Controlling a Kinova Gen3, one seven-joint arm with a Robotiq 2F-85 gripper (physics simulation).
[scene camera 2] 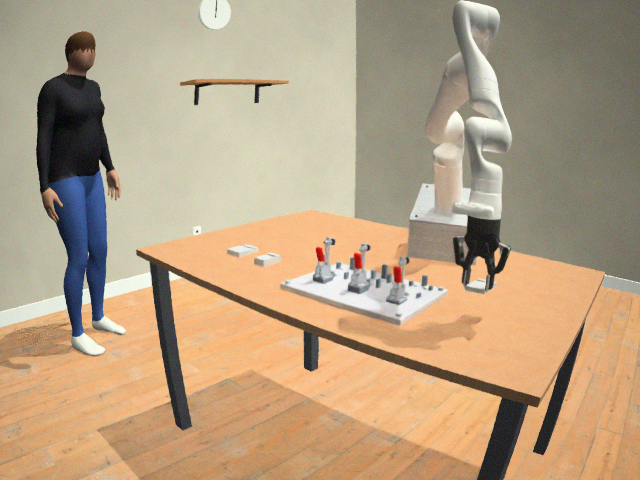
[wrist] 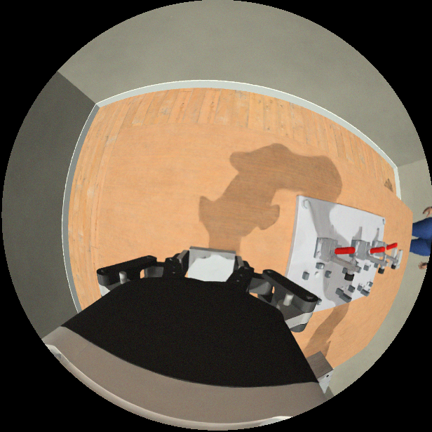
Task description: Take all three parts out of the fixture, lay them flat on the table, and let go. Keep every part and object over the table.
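Seen in the pictures: gripper, fingertip midpoint: [scene camera 2: 476, 288]; arm's base, origin of the base link: [scene camera 2: 448, 208].
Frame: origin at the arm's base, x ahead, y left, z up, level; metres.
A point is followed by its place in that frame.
My gripper [scene camera 2: 478, 285] {x 0.488, y 0.254, z -0.067 m} [wrist: 211, 261] is shut on a light grey, flat part [scene camera 2: 480, 285] {x 0.472, y 0.258, z -0.064 m} [wrist: 211, 266], off the right end of the fixture in the scene view. The part looks roughly level; how high it hangs above the table is hard to tell. The fixture [scene camera 2: 305, 283] {x 0.505, y -0.183, z -0.137 m} [wrist: 300, 225] is a white plate with three red-handled clamps, their arms raised, and several grey blocks; no part shows in it. Two other light parts [scene camera 2: 242, 250] {x 0.385, y -0.508, z -0.136 m} [scene camera 2: 267, 259] {x 0.416, y -0.381, z -0.133 m} lie flat on the table [scene camera 2: 206, 268] {x 0.550, y -0.500, z -0.152 m} [wrist: 150, 190], left of the fixture in the scene view, a little apart.
The raised clamps [scene camera 2: 398, 281] {x 0.492, y 0.062, z -0.085 m} [wrist: 345, 251] stand up from the plate. The robot's base block [scene camera 2: 434, 240] {x 0.081, y -0.012, z -0.089 m} [wrist: 320, 367] stands at the back of the table. The table's right edge [scene camera 2: 571, 335] {x 0.441, y 0.504, z -0.152 m} lies beyond the gripper in the scene view. A person [scene camera 2: 77, 129] stands left of the table.
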